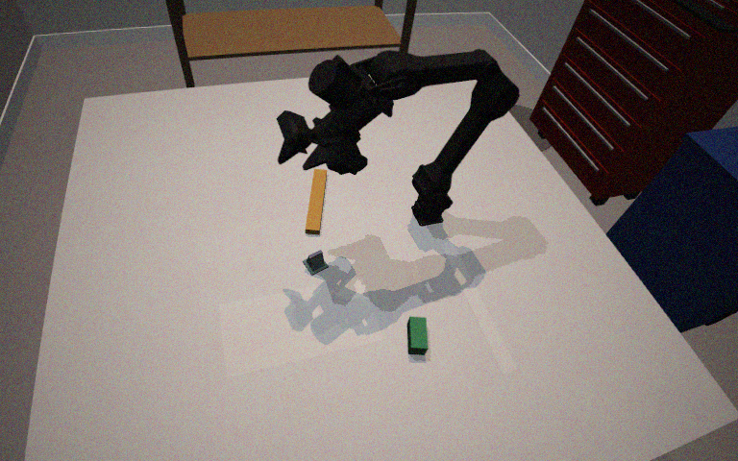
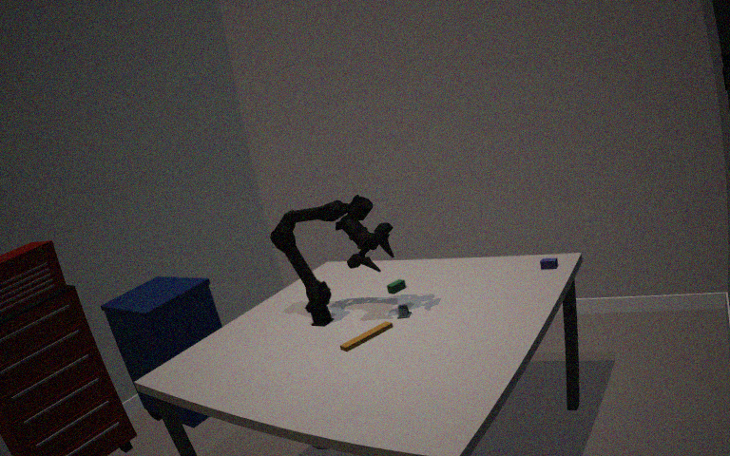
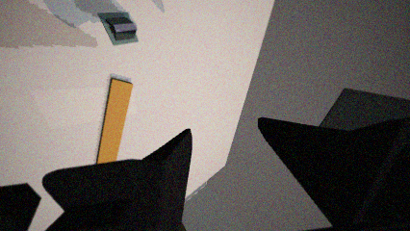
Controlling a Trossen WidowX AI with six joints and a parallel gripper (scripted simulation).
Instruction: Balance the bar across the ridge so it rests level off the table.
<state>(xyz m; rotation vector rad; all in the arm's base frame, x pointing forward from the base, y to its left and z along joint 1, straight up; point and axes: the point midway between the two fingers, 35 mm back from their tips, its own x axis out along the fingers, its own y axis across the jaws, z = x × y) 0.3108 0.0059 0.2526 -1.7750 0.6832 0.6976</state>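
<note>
Now: the bar 22 cm below my gripper tip, 10 cm to the right of it and 7 cm behind it. Also, from my gripper tip: blue block 50 cm to the left, 41 cm ahead, 21 cm below; then green block 30 cm to the left, 21 cm below, 18 cm behind.
</note>
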